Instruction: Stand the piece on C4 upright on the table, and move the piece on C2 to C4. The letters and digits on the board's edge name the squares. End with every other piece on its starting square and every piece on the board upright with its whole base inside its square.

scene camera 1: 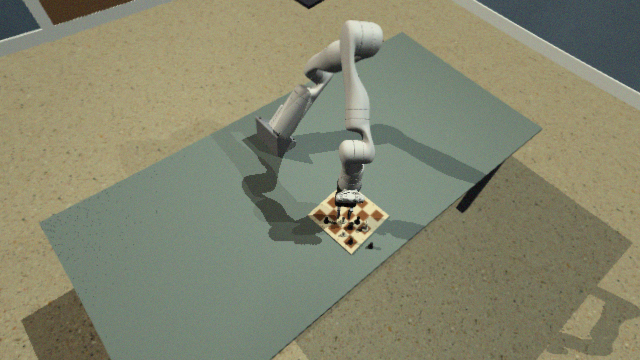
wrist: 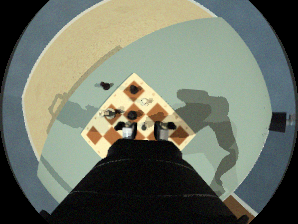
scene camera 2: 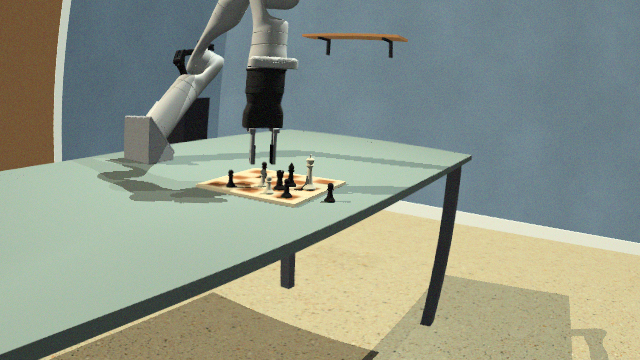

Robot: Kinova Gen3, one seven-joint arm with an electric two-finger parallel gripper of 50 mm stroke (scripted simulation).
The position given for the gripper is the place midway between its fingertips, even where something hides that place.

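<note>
Scene camera 2 shows the gripper (scene camera 2: pixel 262 163), and the wrist view has the gripper (wrist: pixel 145 128) as well.
</note>
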